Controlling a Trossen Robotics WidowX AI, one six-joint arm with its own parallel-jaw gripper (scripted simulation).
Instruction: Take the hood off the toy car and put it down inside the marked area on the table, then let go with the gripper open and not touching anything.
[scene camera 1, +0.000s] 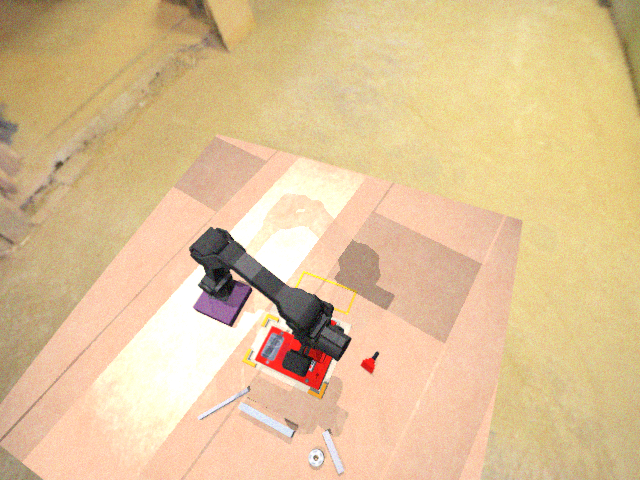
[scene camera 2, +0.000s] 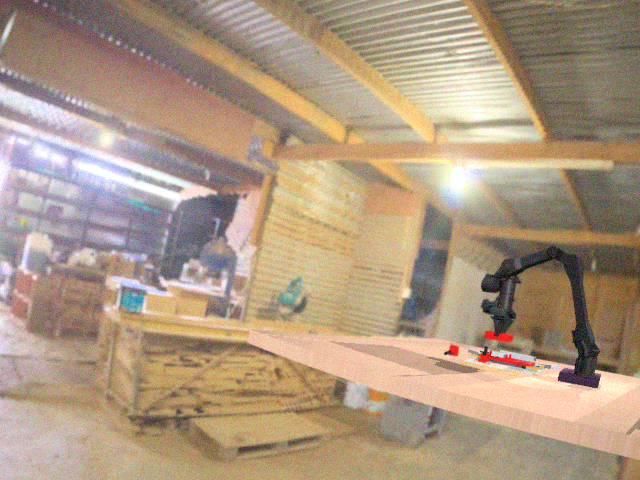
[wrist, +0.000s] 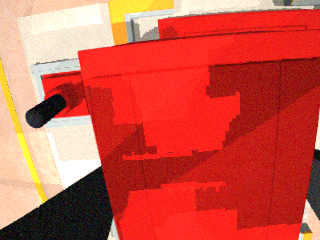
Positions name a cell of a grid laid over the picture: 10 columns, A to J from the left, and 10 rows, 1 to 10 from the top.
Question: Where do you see my gripper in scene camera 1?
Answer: E8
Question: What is my gripper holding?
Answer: A red hood.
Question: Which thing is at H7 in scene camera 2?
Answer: My gripper.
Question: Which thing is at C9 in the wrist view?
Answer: My gripper.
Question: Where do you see a red hood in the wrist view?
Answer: G6
